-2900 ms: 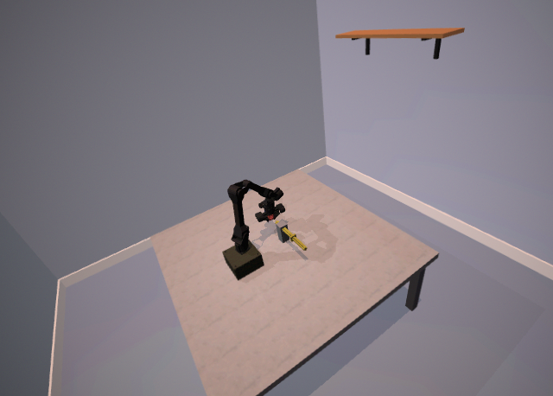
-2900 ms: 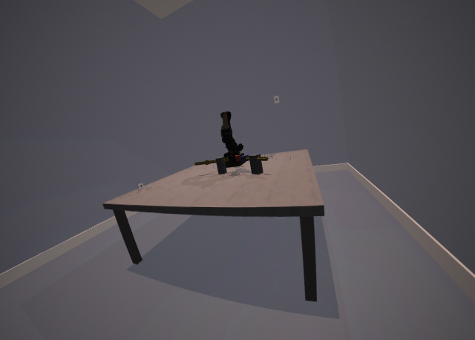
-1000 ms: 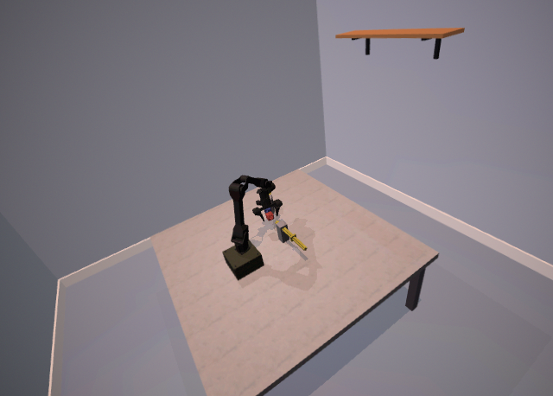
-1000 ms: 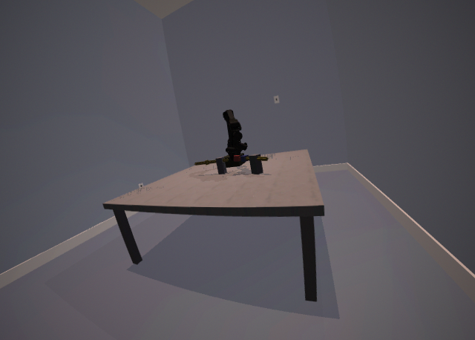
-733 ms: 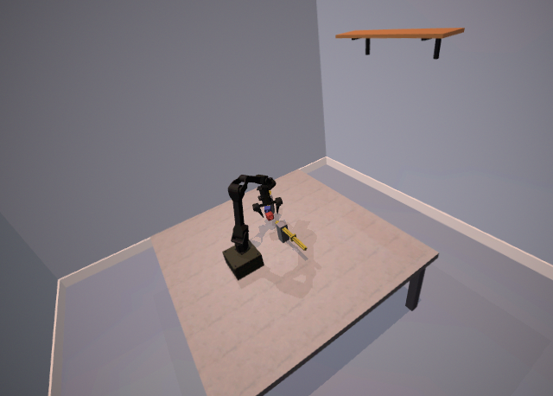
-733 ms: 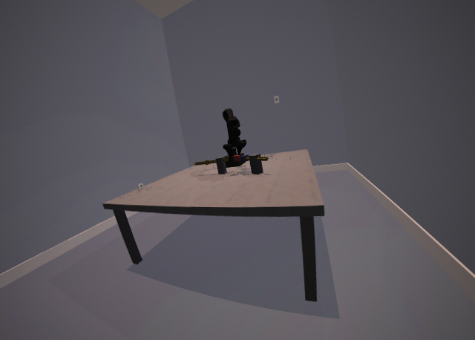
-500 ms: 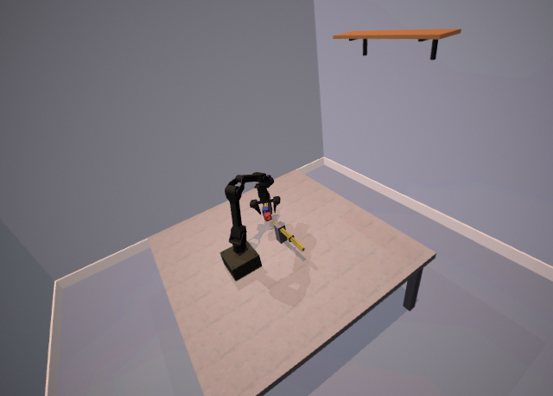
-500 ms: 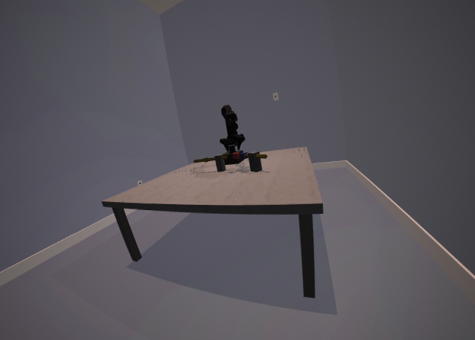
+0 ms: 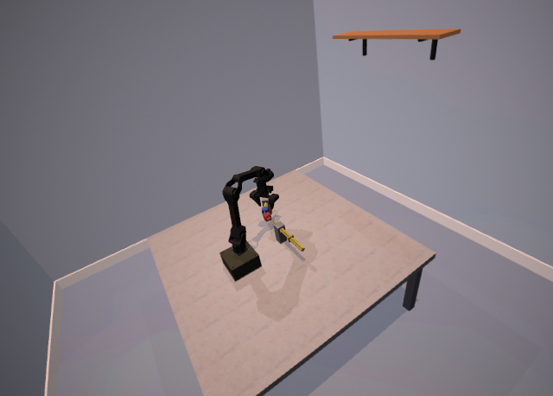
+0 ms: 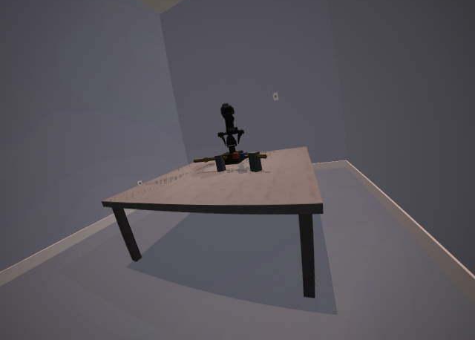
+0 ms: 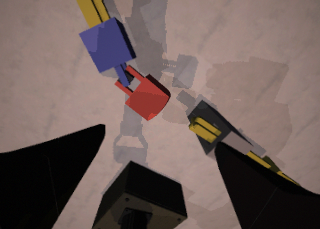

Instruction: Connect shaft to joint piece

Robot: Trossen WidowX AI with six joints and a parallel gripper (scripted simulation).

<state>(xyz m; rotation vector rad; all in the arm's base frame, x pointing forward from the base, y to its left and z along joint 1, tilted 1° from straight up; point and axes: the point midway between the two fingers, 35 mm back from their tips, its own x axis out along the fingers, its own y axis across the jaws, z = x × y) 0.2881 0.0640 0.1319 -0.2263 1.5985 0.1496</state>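
The red joint piece is 20 mm to the left of my gripper tip and 80 mm below it.
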